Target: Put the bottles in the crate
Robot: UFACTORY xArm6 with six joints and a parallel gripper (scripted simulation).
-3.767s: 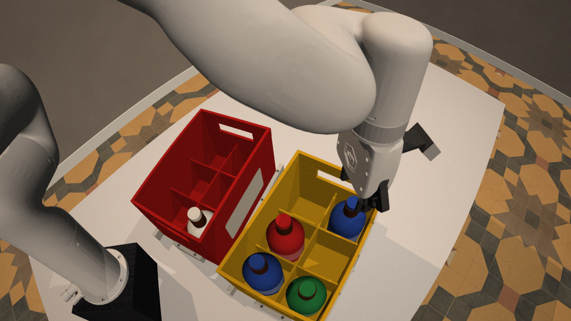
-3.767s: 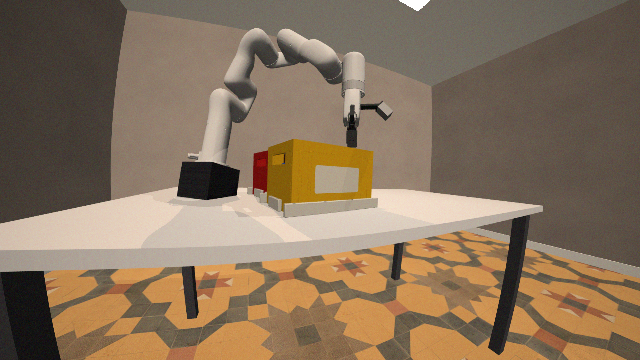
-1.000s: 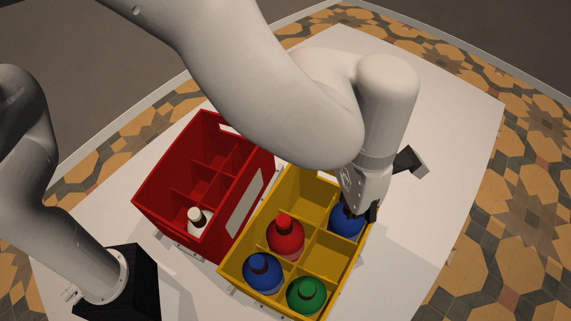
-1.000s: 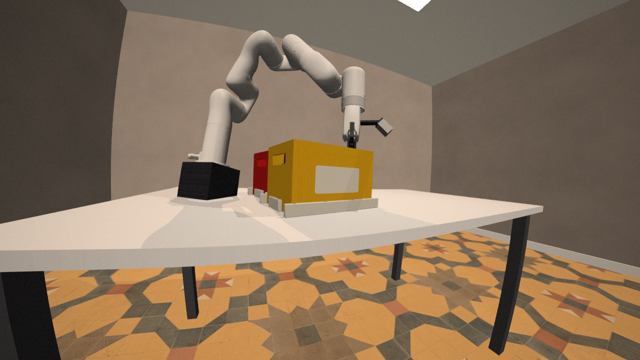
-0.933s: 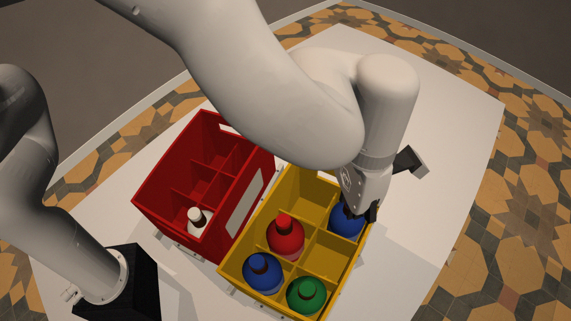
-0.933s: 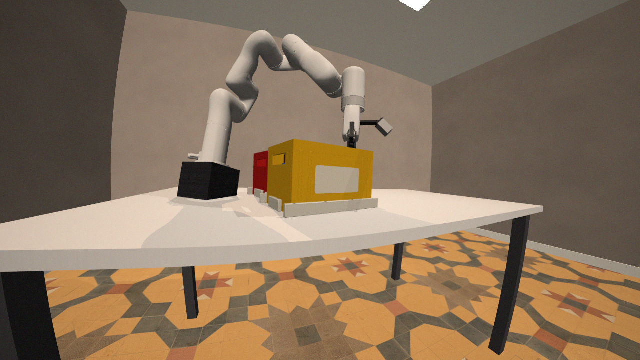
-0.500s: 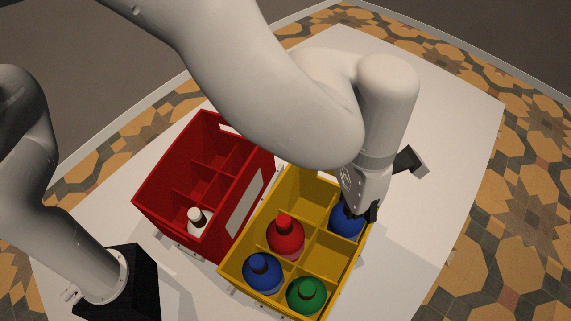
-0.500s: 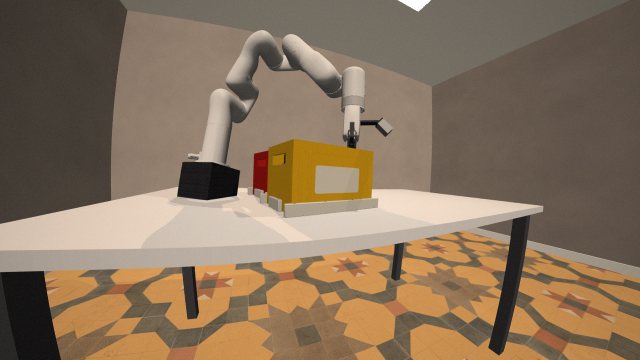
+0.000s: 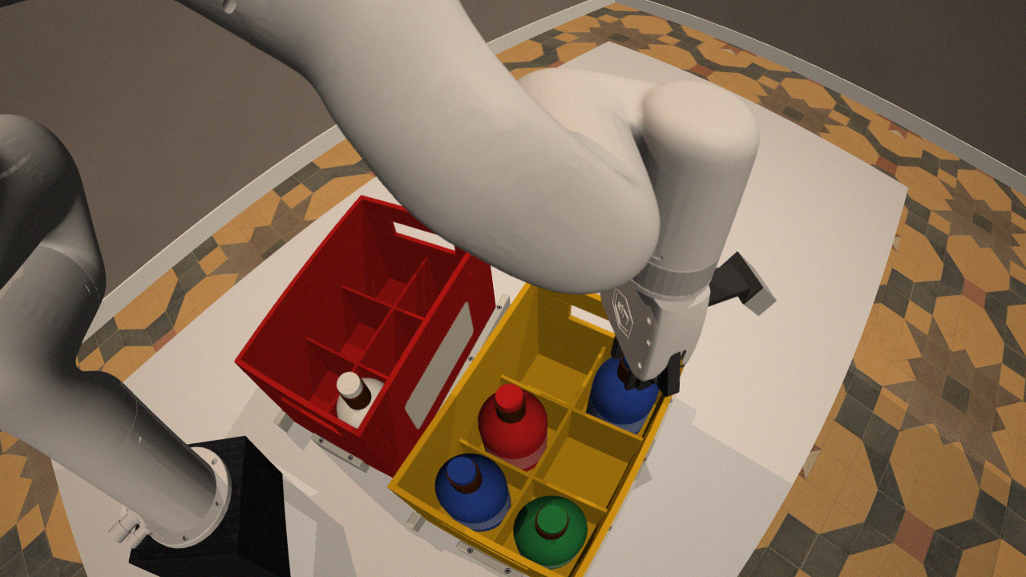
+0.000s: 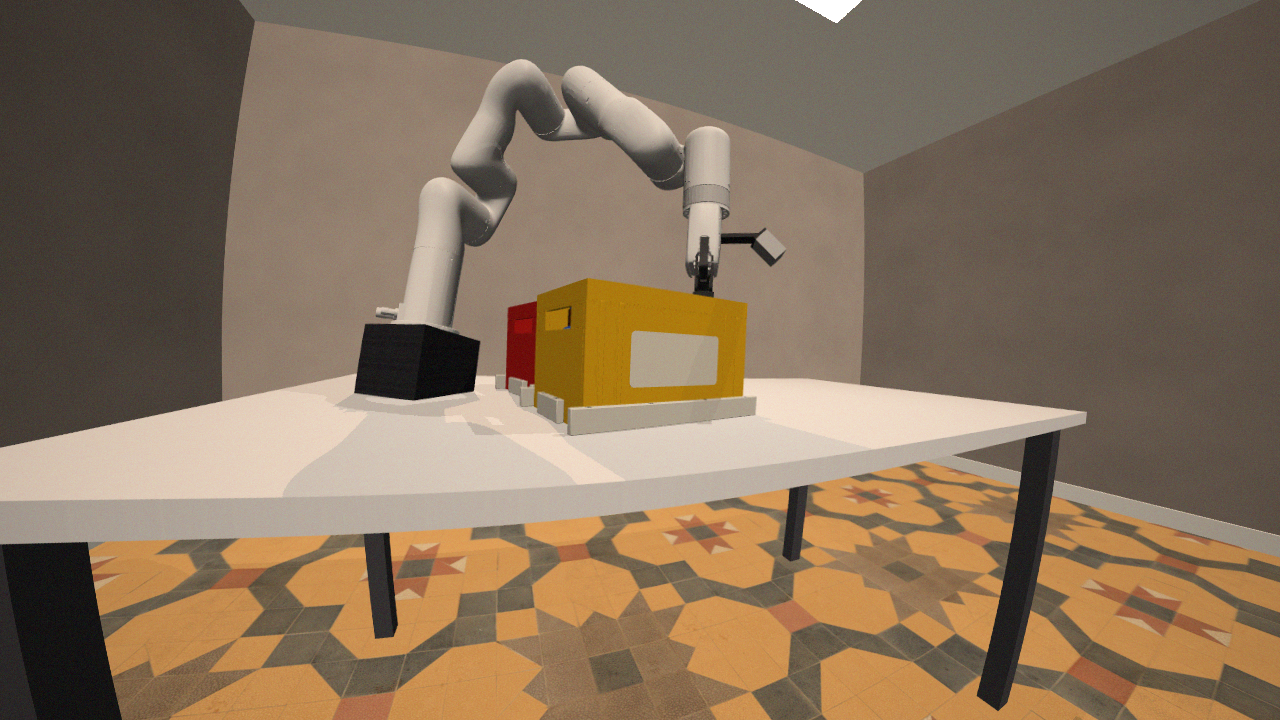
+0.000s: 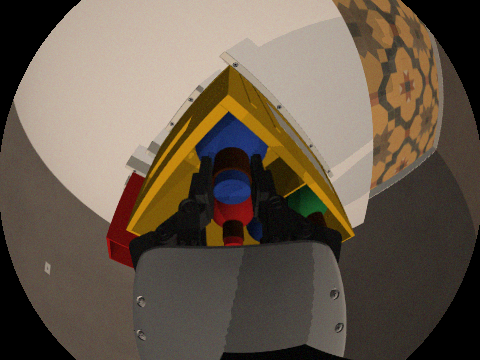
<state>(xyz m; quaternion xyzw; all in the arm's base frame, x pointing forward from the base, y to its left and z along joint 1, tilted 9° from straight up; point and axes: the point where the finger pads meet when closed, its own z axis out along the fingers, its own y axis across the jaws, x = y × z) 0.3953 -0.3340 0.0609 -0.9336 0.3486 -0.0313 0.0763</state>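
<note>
My hand is 9 cm past the yellow crate, 4 cm to the right of it and 9 cm above it. Round my hand: green bottle: 17 cm behind, 1 cm to the right, 8 cm below; then white bottle: 17 cm behind, 23 cm to the left, 8 cm below; then red bottle: 9 cm behind, 8 cm to the left, 8 cm below.
</note>
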